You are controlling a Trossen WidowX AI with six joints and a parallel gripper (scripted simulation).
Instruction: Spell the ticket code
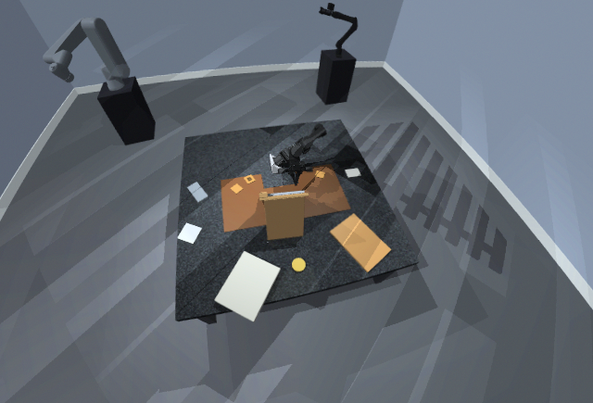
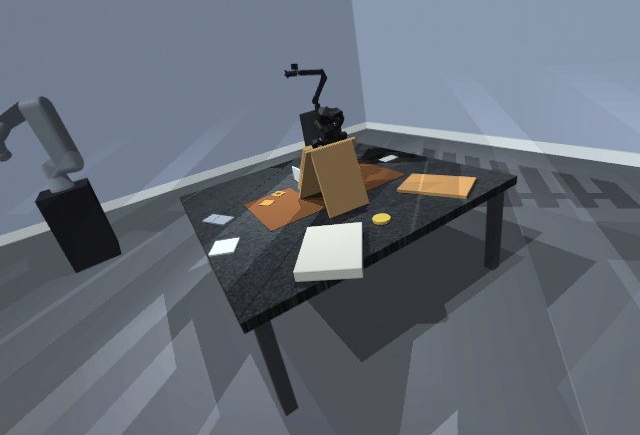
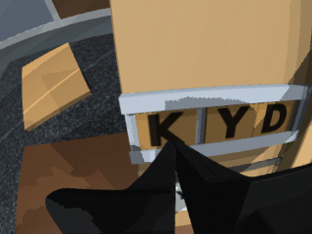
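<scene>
Right now the white ticket is 4 cm behind my gripper tip, 1 cm to the right of it and 12 cm below it. The rest, counted from my gripper tip: white box 39 cm ahead, 38 cm to the right, 17 cm below; then brown mat 13 cm behind, 3 cm to the right, 19 cm below; then flat tan slab 35 cm ahead, 27 cm to the left, 18 cm below.
</scene>
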